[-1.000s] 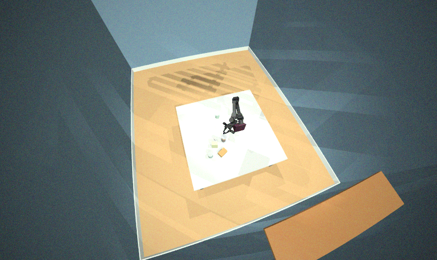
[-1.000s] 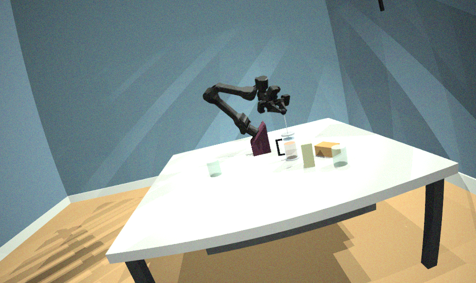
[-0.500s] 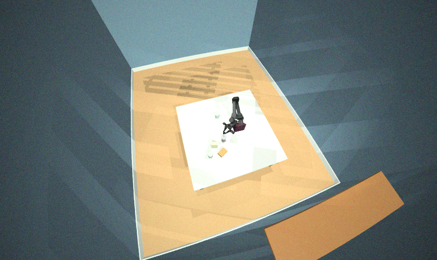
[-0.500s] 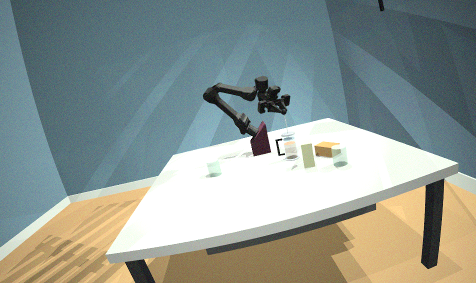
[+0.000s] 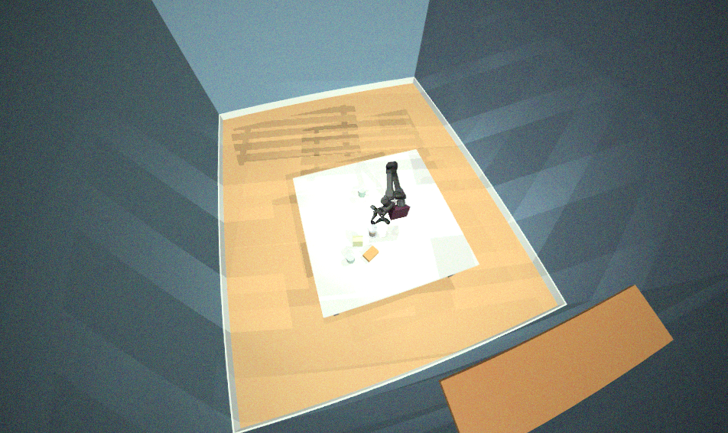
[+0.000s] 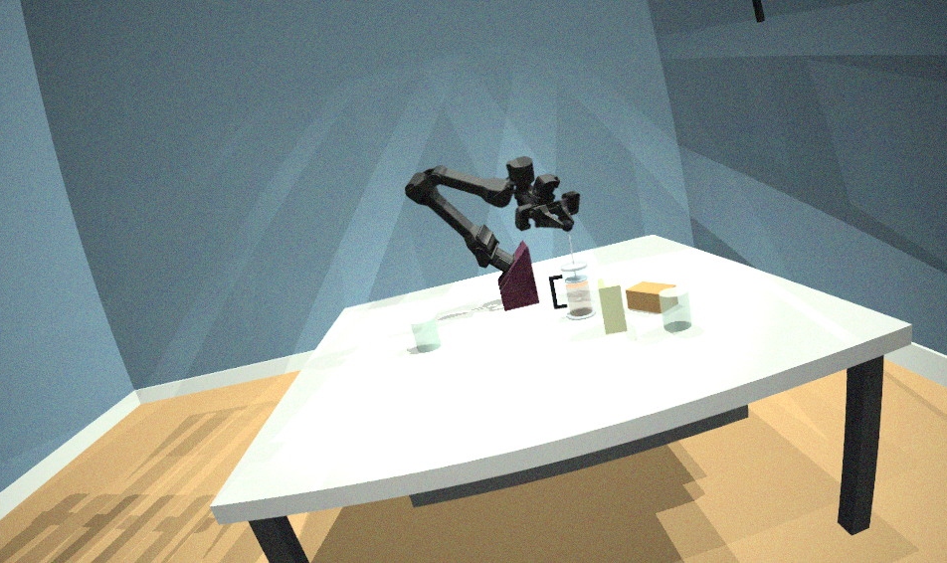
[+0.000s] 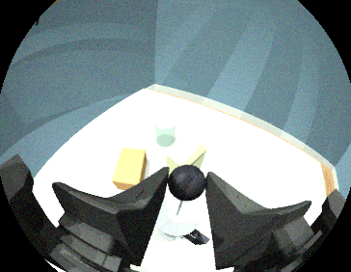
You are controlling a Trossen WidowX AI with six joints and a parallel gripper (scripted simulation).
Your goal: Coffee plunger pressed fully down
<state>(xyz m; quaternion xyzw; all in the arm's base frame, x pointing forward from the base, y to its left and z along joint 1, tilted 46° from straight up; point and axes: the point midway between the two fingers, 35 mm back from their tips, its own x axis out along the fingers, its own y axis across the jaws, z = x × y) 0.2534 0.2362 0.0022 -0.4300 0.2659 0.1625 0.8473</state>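
Now: gripper tip 12 cm above the coffee press, 2 cm to the left of it and 1 cm past it. The rest, counted from my gripper tip: orange box (21 cm below, 17 cm to the left, 3 cm ahead).
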